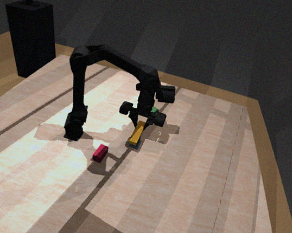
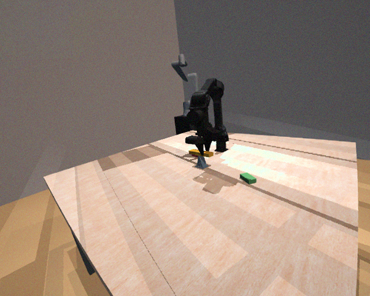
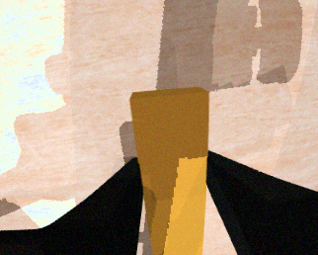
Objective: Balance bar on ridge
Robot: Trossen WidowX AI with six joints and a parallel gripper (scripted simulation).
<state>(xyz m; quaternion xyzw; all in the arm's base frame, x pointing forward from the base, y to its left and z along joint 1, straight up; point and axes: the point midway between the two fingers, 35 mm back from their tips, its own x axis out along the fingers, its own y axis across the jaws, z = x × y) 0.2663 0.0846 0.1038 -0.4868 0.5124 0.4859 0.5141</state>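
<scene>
Now: gripper tip 3 cm to the left of the bar. The rest, counted from my gripper tip: green block 22 cm to the left, 6 cm below, 2 cm ahead; then magenta block 15 cm to the right, 11 cm behind, 5 cm below.
</scene>
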